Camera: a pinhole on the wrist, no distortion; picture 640 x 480 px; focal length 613.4 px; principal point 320.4 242.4 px. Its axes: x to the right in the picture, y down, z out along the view. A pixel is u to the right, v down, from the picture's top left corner.
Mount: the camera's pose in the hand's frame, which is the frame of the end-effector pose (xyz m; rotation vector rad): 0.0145 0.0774 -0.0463 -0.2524 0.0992 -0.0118
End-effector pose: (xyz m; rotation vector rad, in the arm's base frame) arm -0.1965 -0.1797 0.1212 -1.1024 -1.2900 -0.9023
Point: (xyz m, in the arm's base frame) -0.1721 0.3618 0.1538
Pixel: 326.3 178.9
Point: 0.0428 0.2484 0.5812
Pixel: outside the picture
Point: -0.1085 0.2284 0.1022
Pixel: 268.5 254.0
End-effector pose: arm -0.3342 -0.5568 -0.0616 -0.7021 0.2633 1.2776
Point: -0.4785 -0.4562 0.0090
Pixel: 204.8 233.1
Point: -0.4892 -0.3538 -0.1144
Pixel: outside the picture
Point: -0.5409 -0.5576 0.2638
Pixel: outside the picture
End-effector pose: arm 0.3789 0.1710 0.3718 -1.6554 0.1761 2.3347
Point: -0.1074 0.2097 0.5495
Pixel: 229.7 101.8
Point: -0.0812 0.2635 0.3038
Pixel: 534.0 51.1
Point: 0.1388 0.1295 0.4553
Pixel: 202.8 144.0
